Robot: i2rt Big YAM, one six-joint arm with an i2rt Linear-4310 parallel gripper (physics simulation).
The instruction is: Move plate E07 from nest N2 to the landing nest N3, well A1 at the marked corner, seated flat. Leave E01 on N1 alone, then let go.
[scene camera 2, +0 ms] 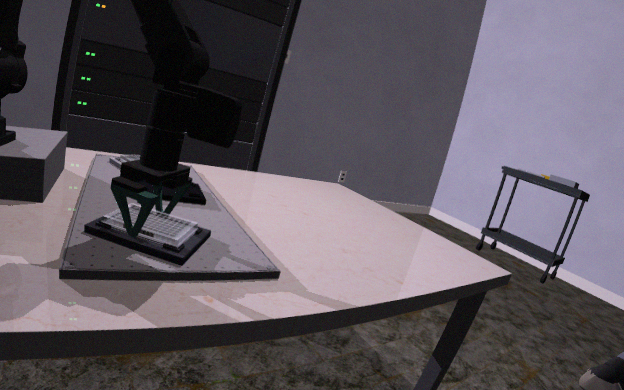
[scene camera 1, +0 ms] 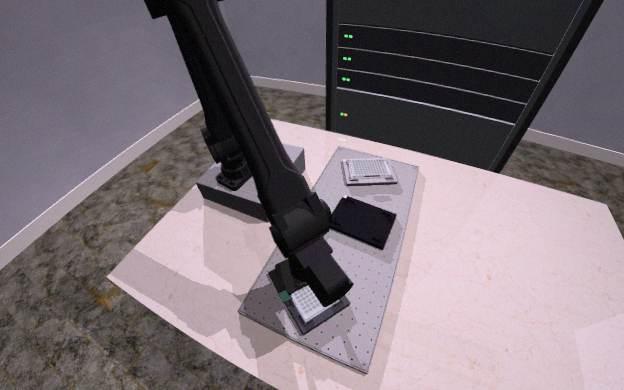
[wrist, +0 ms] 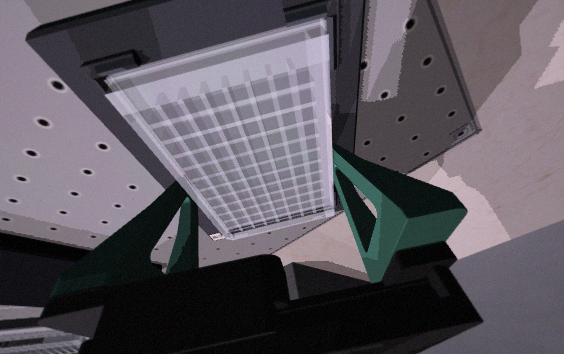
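Plate E07 (scene camera 1: 306,304) (scene camera 2: 170,227) (wrist: 250,145), a clear and white well plate, sits on the dark nest N2 (scene camera 1: 327,316) (scene camera 2: 140,246) (wrist: 190,35) at the near end of the board. My gripper (scene camera 2: 148,221) (wrist: 259,165) is shut on it, a green fingertip against each long side; in scene camera 1 the arm hides most of the fingers. The black landing nest N3 (scene camera 1: 363,222) (scene camera 2: 196,194) lies mid-board with no plate on it. Plate E01 (scene camera 1: 370,167) rests on the pale nest N1 (scene camera 1: 372,181) at the far end. Labels and the A1 mark are unreadable.
The perforated board (scene camera 1: 360,320) (scene camera 2: 235,250) carries the nests on a pale table (scene camera 1: 490,280) (scene camera 2: 350,240). The arm's grey base block (scene camera 1: 235,202) (scene camera 2: 22,172) stands to the left. A dark rack (scene camera 1: 328,70) stands behind the table, and a cart (scene camera 2: 545,181) stands farther right.
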